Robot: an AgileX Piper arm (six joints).
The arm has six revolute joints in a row. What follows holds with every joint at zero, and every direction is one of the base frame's.
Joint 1 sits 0.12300 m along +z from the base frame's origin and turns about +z.
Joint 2 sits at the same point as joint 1 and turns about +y.
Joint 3 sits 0.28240 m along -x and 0.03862 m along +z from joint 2 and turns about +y.
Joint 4 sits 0.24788 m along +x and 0.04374 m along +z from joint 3 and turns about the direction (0.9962, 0, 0.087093).
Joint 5 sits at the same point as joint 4 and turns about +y.
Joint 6 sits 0.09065 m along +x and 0.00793 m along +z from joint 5 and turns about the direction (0.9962, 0, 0.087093).
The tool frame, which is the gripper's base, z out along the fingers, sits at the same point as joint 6; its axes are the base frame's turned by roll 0.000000, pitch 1.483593 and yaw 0.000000 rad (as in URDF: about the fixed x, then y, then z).
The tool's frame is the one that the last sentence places.
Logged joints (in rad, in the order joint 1, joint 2, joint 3, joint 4, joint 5, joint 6), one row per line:
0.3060 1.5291 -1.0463 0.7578 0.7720 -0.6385
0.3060 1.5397 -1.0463 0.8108 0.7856 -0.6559
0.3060 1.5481 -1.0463 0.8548 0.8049 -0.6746
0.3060 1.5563 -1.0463 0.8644 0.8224 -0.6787
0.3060 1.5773 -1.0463 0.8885 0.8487 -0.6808
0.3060 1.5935 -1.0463 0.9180 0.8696 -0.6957
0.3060 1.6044 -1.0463 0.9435 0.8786 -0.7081
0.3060 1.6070 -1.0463 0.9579 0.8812 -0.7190
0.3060 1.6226 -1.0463 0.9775 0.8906 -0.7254
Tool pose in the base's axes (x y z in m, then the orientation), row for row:
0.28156 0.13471 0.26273 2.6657 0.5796 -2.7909
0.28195 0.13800 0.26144 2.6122 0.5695 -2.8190
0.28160 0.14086 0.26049 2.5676 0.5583 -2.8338
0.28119 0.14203 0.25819 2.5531 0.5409 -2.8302
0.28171 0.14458 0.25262 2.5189 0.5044 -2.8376
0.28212 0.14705 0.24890 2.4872 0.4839 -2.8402
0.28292 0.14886 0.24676 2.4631 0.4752 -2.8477
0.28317 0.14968 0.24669 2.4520 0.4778 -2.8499
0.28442 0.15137 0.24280 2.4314 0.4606 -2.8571
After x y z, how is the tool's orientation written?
As angles about the fixed x, y, z axes (roll, pitch, yaw), in radians.
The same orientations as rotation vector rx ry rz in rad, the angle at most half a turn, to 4 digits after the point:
-0.6281 2.4853 0.7436
-0.6097 2.4864 0.8027
-0.6042 2.4875 0.8560
-0.6107 2.5008 0.8783
-0.6047 2.5285 0.9253
-0.6060 2.5393 0.9693
-0.6007 2.5403 1.0002
-0.6016 2.5339 1.0137
-0.5929 2.5441 1.0418

